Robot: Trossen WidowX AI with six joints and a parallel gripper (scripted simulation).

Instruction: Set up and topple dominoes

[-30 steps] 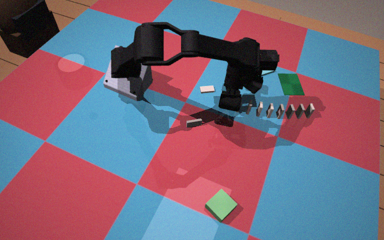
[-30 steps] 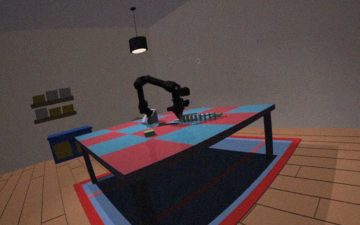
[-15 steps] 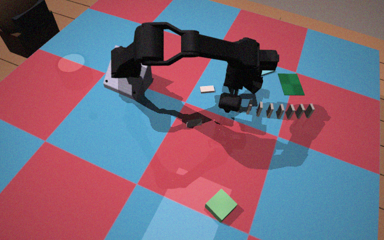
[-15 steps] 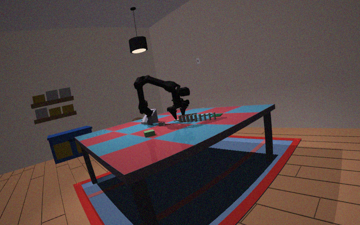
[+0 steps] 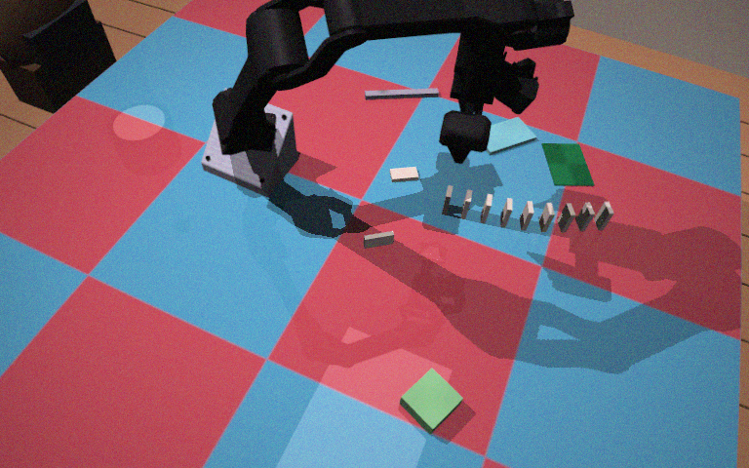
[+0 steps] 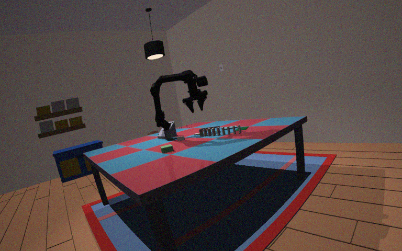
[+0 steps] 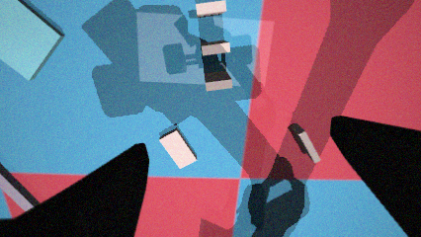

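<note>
The grey bar is 15 cm behind my gripper tip, 27 cm to the left of it and 16 cm below it. The rest, counted from my gripper tip: dark green flat tile: 20 cm ahead, 18 cm to the left, 16 cm below; then light blue flat tile: 8 cm ahead, 22 cm to the left, 16 cm below; then light green block: 5 cm ahead, 34 cm to the right, 15 cm below.
</note>
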